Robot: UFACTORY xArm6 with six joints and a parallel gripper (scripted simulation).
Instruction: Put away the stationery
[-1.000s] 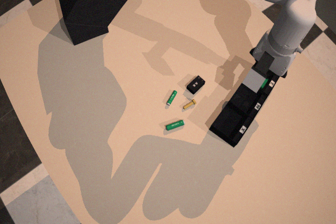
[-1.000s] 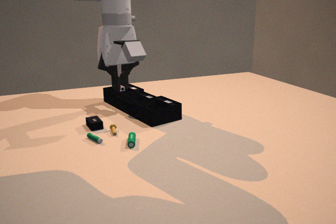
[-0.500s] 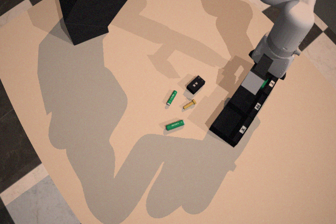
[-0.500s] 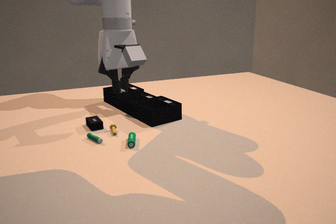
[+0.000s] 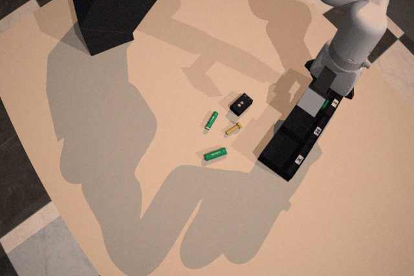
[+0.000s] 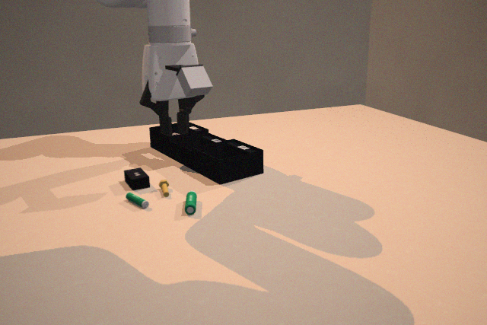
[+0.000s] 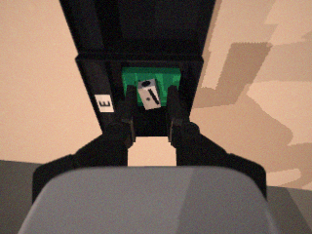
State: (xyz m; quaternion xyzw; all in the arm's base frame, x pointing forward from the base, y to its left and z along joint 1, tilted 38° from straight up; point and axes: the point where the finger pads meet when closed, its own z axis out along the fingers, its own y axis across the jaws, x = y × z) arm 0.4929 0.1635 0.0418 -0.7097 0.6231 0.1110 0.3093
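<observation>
The pencil sharpener lies 20 mm below my hand. Round my hand: black bin row 20 mm ahead, 80 mm to the right, 30 mm below; then green eraser 40 mm below; then black 9 V battery 110 mm behind, 150 mm to the right, 40 mm below.
</observation>
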